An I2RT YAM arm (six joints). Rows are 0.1 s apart.
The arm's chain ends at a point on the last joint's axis. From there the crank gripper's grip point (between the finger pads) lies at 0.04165 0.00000 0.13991 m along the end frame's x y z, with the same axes.
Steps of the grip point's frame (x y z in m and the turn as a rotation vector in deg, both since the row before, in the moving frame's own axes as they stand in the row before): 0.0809 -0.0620 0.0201 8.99 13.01 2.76; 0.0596 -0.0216 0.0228 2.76 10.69 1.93; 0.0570 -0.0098 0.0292 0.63 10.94 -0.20; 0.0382 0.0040 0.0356 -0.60 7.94 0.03; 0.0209 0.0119 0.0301 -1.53 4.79 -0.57; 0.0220 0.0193 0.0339 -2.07 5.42 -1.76; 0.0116 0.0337 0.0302 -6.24 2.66 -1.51; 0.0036 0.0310 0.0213 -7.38 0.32 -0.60; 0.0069 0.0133 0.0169 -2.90 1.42 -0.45
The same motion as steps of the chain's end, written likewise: 0.0501 -0.0438 0.0346 8.99 13.01 2.76; 0.0343 -0.0169 0.0331 2.76 10.69 1.93; 0.0312 -0.0081 0.0397 0.63 10.94 -0.20; 0.0193 0.0025 0.0427 -0.60 7.94 0.03; 0.0093 0.0087 0.0341 -1.53 4.79 -0.57; 0.0089 0.0158 0.0385 -2.07 5.42 -1.76; 0.0050 0.0198 0.0330 -6.24 2.66 -1.51; 0.0027 0.0135 0.0227 -7.38 0.32 -0.60; 0.0034 0.0066 0.0181 -2.90 1.42 -0.45
